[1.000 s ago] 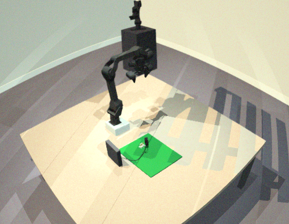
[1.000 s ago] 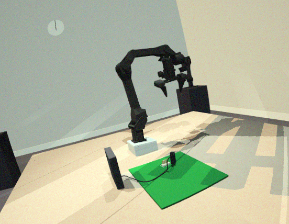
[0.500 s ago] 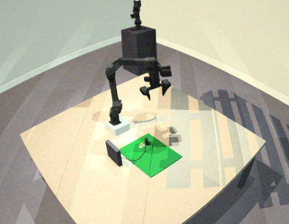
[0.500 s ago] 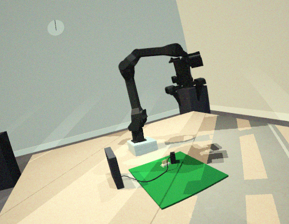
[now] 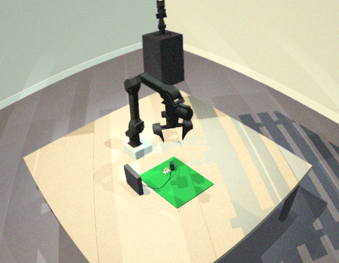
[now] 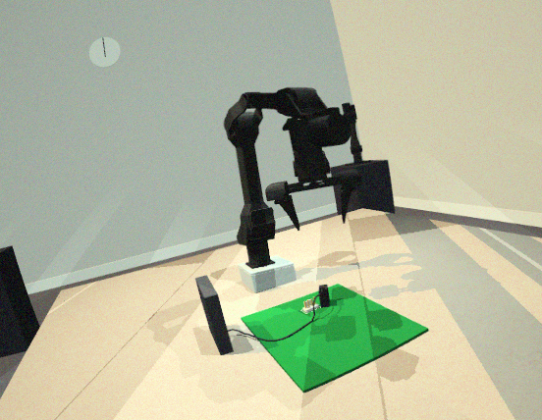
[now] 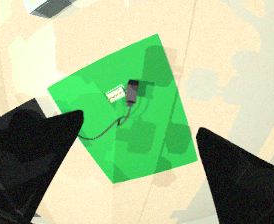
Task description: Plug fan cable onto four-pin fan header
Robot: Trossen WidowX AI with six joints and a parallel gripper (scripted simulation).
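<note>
Now: gripper tip 14 cm above the black plug, 2 cm to the left of it and 1 cm short of it. The rest, counted from my gripper tip: green board: 18 cm below, 9 cm ahead, 7 cm to the right; pale four-pin header: 17 cm below, 6 cm to the right, 1 cm ahead; black fan: 24 cm to the right, 11 cm below.
</note>
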